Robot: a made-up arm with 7 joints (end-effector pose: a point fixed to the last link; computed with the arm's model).
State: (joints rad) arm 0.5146 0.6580 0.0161 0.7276 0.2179 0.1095 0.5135
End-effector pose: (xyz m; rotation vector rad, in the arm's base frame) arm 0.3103 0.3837 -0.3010 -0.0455 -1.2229 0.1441
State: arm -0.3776 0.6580 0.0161 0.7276 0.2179 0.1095 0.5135
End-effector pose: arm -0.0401 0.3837 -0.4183 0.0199 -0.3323 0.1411
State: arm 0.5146 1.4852 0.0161 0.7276 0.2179 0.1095 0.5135
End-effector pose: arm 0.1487 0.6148 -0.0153 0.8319 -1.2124 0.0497
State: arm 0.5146 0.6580 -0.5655 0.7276 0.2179 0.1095 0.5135
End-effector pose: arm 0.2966 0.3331 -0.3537 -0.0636 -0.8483 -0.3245
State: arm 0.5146 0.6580 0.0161 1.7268 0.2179 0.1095 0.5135
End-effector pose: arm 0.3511 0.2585 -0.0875 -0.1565 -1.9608 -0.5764
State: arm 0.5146 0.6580 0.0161 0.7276 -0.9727 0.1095 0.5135
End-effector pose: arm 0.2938 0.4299 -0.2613 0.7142 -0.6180 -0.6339
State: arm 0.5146 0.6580 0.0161 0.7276 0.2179 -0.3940 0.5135
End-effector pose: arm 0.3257 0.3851 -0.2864 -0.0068 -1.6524 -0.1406
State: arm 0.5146 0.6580 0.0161 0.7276 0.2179 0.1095 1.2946
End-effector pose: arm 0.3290 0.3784 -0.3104 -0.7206 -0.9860 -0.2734
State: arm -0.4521 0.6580 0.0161 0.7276 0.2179 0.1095 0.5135
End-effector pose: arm -0.0715 0.3837 -0.4132 0.0251 -0.2579 0.1400
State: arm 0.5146 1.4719 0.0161 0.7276 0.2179 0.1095 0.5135
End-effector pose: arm 0.1519 0.6135 -0.0209 0.8178 -1.2138 0.0514
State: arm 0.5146 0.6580 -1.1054 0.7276 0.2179 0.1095 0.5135
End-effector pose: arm 0.2526 0.3080 -0.4009 -0.0767 -0.4674 -0.7299
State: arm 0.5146 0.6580 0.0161 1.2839 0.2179 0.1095 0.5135
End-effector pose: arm 0.3626 0.3248 -0.1808 -0.1063 -1.6476 -0.2405
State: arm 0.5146 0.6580 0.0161 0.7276 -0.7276 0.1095 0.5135
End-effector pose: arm 0.2943 0.4241 -0.2737 0.5662 -0.7606 -0.4802
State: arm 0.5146 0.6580 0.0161 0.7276 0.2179 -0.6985 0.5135
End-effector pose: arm 0.3314 0.3833 -0.2750 0.0193 -1.9027 -0.3283
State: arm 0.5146 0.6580 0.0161 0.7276 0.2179 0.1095 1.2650
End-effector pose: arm 0.3284 0.3789 -0.3100 -0.6958 -0.9972 -0.2576
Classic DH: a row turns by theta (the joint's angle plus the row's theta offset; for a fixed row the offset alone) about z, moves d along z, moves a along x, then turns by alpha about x. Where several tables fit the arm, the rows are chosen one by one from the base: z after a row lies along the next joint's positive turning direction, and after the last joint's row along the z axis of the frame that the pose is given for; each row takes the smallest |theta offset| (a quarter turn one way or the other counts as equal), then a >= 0, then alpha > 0; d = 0 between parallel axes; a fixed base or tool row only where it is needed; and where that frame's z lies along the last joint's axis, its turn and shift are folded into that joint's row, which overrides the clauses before.
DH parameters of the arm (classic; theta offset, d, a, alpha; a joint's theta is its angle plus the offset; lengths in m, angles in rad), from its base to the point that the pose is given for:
base (fixed): 0 0.0066 0.0125 1.5708
joint 1: 1.5708 -0.1253 0.0131 1.5708
joint 2: 1.5708 -0.0181 0.0257 1.5708
joint 3: 1.5708 -0.2635 0.0054 1.5708
joint 4: 0 0.0081 -0.0148 -1.5708
joint 5: 0 -0.2243 -0.0236 -1.5708
joint 6: 1.5708 -0.04 0.0221 -1.5708
joint 7: 1.5185 0.0275 -0.0282 -1.5067
tool (fixed): 1.8748 0.0024 0 0

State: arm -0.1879 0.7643 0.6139 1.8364 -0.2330 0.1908 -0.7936
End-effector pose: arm 0.1714 0.3821 -0.1448 1.6439 -2.0139 0.3367
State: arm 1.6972 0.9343 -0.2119 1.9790 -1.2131 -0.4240 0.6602
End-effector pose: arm 0.1343 0.2436 0.2722 -2.5189 1.4011 1.0742
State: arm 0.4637 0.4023 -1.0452 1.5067 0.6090 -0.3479 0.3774
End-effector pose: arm 0.2566 -0.0013 -0.3062 -1.2664 -1.4133 -0.6821
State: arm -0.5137 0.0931 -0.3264 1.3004 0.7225 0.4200 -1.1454
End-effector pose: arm -0.0272 0.0091 -0.3685 0.6531 -0.1941 0.6503
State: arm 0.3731 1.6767 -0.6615 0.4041 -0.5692 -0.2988 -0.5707
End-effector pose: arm 0.0174 0.6338 0.0303 1.7856 -0.4720 -1.1500
